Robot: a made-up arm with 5 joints.
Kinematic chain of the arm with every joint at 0, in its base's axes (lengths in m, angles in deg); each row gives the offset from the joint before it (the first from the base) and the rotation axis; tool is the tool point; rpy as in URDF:
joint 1: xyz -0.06 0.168 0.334 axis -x
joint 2: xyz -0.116 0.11 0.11 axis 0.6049 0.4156 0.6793
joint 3: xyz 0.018 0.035 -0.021 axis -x
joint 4: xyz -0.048 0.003 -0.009 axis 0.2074 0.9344 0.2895
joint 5: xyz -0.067 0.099 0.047 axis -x
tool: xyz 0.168 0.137 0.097 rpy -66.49 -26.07 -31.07
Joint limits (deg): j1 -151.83..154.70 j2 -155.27..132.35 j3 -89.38..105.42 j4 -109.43..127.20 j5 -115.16..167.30
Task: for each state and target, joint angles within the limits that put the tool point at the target. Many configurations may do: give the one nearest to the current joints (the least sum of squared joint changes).
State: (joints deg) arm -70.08 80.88 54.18 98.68 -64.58
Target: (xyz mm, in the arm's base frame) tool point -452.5 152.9 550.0
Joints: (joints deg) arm -70.96 132.35 94.52 127.20 -22.25
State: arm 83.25 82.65 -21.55 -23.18 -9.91
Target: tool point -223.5 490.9 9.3
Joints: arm 102.59 69.68 4.43 -22.21 4.86
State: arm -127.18 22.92 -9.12 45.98 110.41
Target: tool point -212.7 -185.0 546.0
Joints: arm -131.83 8.57 -23.70 31.14 84.37
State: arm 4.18 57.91 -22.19 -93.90 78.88
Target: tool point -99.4 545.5 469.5
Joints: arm 25.95 50.60 -14.61 -86.01 69.04
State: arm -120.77 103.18 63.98 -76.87 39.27
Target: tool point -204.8 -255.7 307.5
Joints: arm -112.50 120.20 15.47 -90.33 51.97
